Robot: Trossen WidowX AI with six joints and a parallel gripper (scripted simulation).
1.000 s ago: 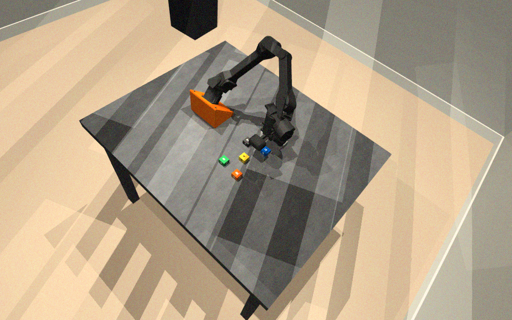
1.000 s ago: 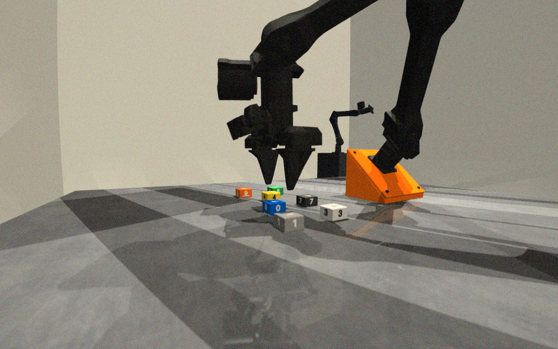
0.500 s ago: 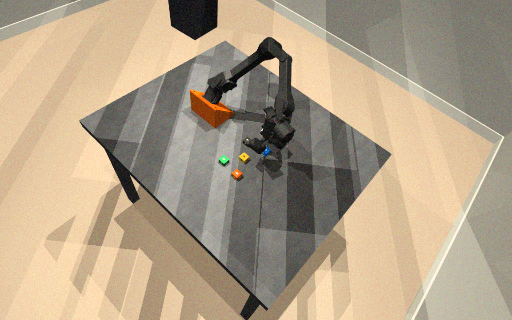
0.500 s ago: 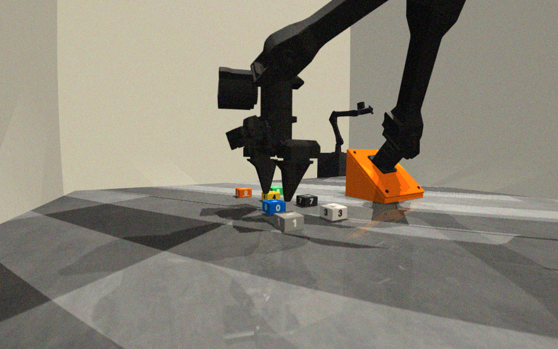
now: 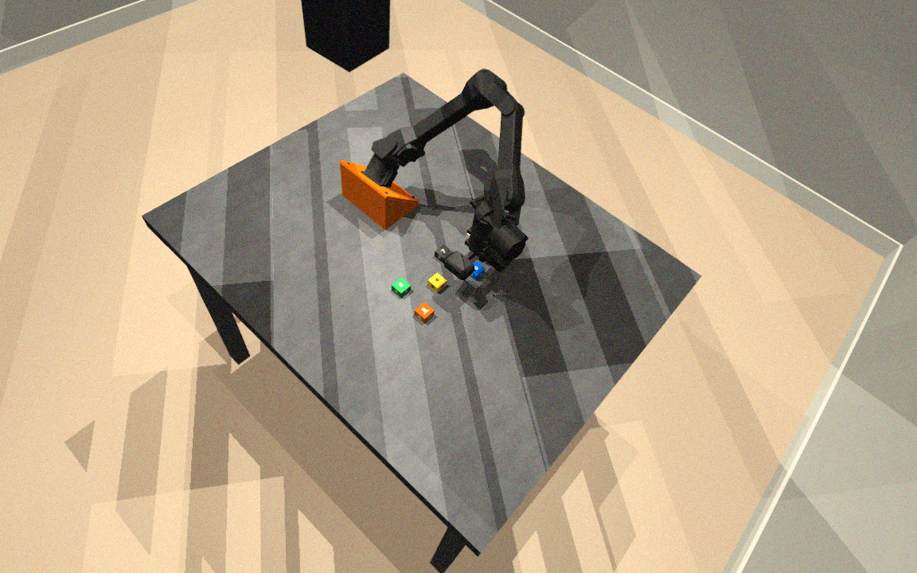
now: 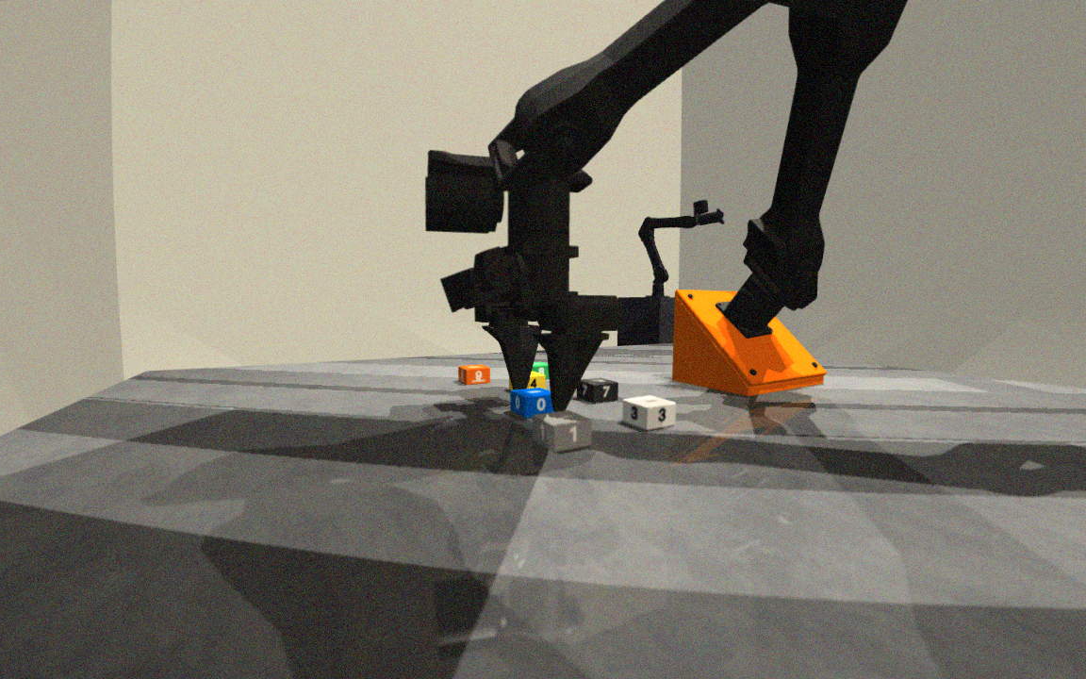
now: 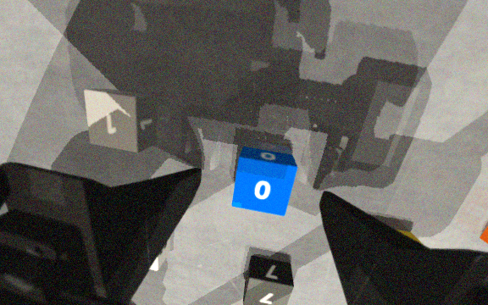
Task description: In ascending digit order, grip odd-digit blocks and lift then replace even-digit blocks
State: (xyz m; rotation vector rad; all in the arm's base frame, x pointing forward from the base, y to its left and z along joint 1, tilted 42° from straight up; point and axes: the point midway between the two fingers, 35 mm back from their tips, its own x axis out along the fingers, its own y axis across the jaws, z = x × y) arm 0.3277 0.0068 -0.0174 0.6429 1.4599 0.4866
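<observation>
The blue 0 block is right at my gripper tip. Also, from my gripper tip: black 7 block 90 mm behind, 10 mm to the right; then yellow 4 block 90 mm to the right, 40 mm behind; then grey 1 block 90 mm to the left, 40 mm ahead.
</observation>
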